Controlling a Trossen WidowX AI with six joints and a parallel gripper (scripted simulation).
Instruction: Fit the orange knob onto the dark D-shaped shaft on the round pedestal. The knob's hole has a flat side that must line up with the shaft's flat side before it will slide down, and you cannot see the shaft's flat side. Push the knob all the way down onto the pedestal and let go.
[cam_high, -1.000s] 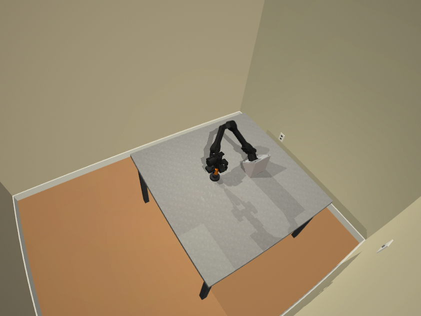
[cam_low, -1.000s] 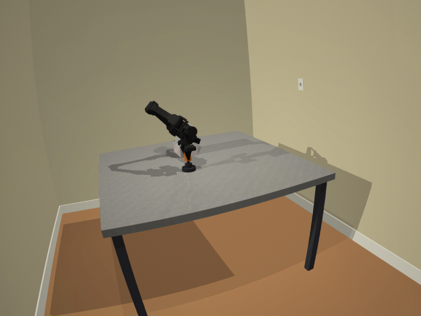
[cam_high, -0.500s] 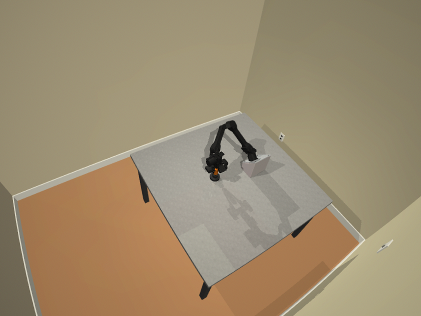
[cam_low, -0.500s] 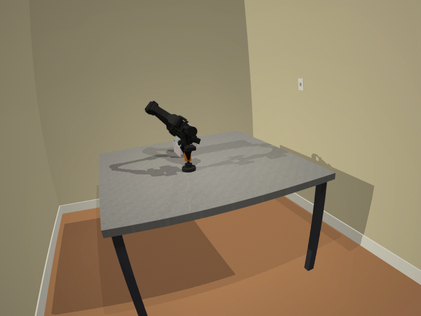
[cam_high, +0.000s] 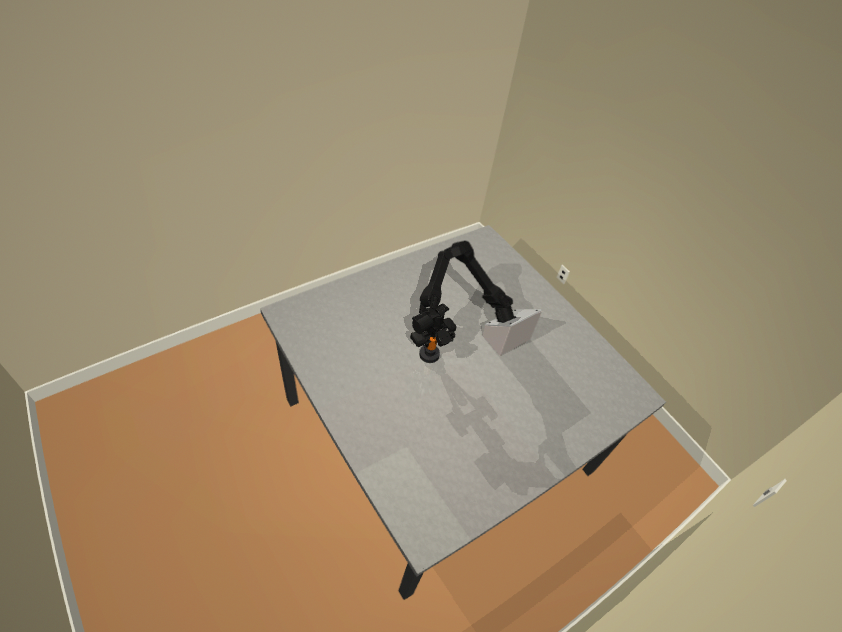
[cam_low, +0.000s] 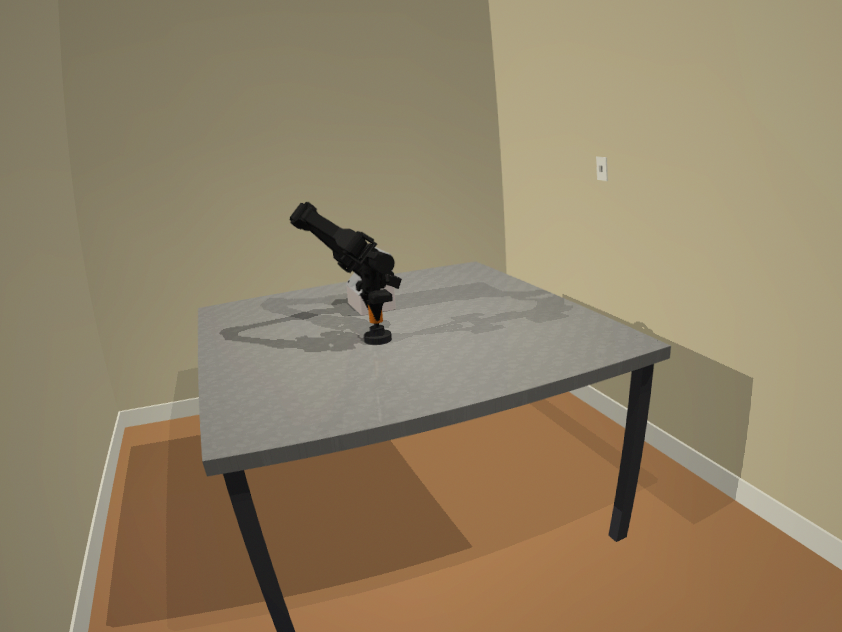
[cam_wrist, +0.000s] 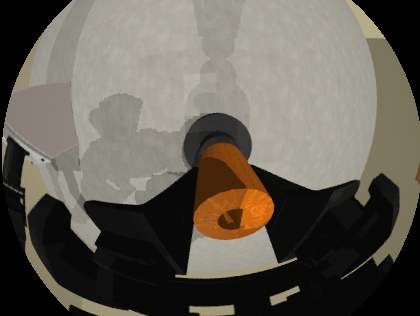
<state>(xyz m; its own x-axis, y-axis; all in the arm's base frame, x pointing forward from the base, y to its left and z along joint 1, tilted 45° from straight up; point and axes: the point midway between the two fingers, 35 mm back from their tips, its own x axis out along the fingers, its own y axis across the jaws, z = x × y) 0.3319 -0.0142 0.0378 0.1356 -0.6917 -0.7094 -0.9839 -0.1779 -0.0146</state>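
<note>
My gripper tip is 20 mm below the orange knob. From my gripper tip the other things lie so: dark round pedestal: 40 mm below.
</note>
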